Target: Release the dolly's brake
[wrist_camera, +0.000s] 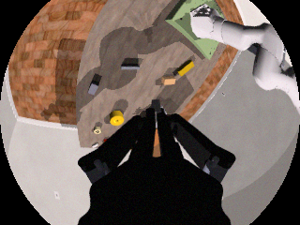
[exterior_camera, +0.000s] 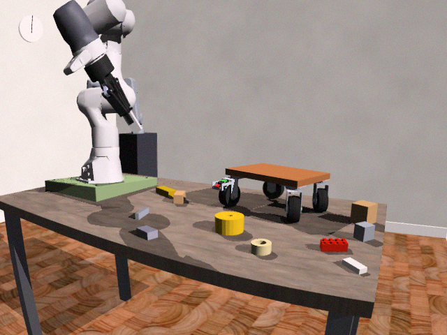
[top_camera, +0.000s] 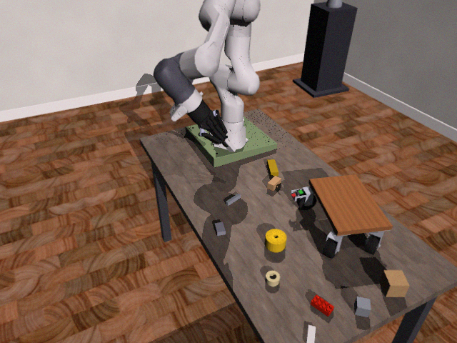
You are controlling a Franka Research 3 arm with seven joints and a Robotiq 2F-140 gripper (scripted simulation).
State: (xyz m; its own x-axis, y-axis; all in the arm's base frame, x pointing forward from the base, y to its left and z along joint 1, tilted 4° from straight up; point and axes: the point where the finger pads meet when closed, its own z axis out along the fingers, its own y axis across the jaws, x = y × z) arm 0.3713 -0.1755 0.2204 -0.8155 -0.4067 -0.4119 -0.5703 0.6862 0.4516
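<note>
Right now my hand is 15 cm short of the brake pedal, 24 cm to the right of it and 21 cm above it. The rest, counted from my hand: tan block 2 cm behind, 23 cm to the left, 27 cm below; yellow cylinder 29 cm ahead, 7 cm to the left, 27 cm below; yellow bar 13 cm behind, 28 cm to the left, 28 cm below.
</note>
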